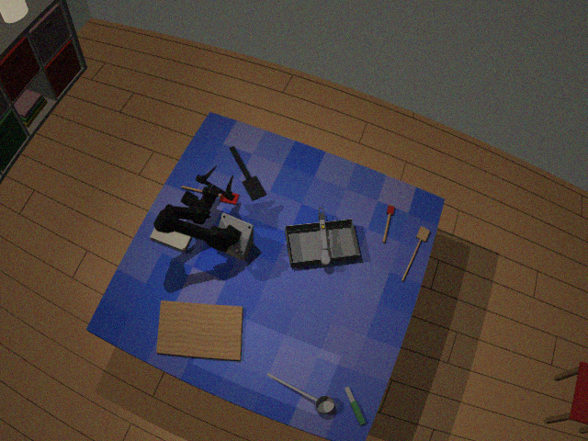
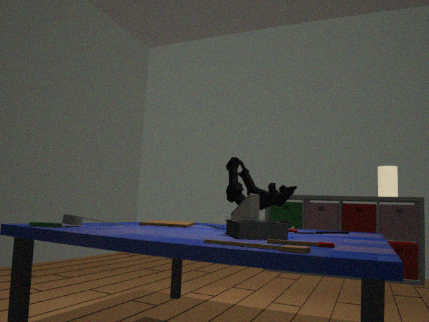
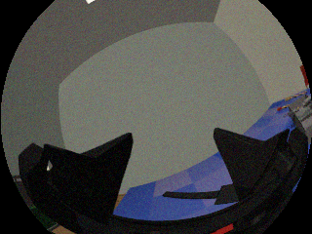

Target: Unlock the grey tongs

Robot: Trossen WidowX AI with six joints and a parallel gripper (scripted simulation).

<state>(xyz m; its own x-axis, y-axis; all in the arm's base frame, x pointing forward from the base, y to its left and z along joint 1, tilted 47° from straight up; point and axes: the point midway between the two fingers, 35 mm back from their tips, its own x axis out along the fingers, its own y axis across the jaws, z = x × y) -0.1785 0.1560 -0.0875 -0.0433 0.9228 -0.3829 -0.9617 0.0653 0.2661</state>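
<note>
The grey roasting tin lies 50 cm ahead of my gripper tip, 19 cm below it and 1 cm to the left of it. Also, from my gripper tip: white block 30 cm to the right, 21 cm below, 10 cm behind; red spatula 21 cm below, 5 cm behind, 3 cm to the right; black spatula 21 cm below, 14 cm to the left, 2 cm ahead.
</note>
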